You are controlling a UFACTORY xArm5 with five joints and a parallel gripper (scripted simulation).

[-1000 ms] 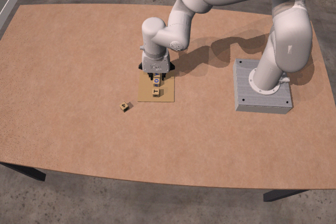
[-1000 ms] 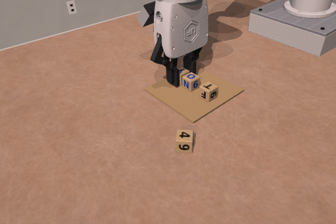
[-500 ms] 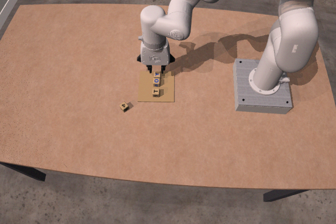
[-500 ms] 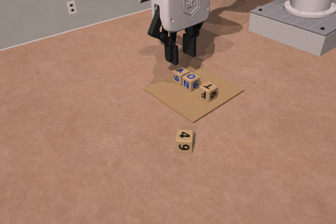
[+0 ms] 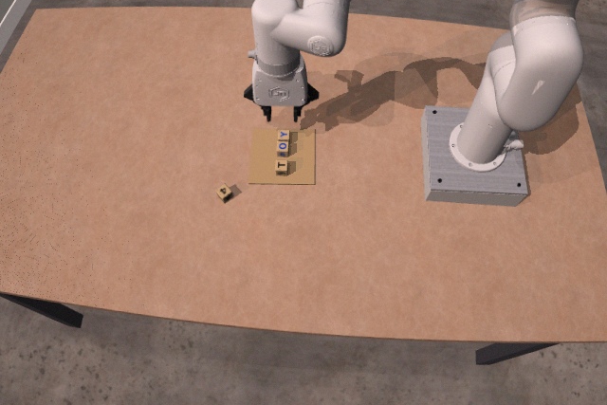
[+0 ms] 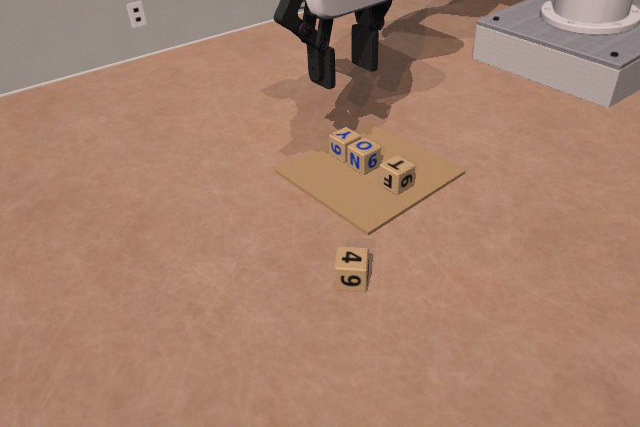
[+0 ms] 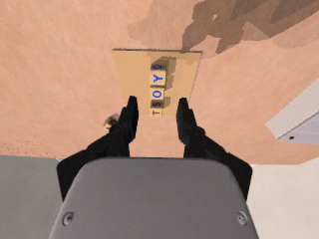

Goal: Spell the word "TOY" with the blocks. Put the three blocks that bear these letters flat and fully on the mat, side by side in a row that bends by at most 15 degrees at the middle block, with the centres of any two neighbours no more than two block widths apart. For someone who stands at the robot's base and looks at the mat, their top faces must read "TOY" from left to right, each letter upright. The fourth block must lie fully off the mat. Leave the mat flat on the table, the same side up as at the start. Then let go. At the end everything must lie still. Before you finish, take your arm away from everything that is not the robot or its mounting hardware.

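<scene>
Now: hand 100 mm above the O block and 30 mm to the right of it. The rest, counted from my hand: tan mat (110 mm below, 40 mm to the left); then T block (100 mm below, 80 mm to the left, 10 mm ahead).
</scene>
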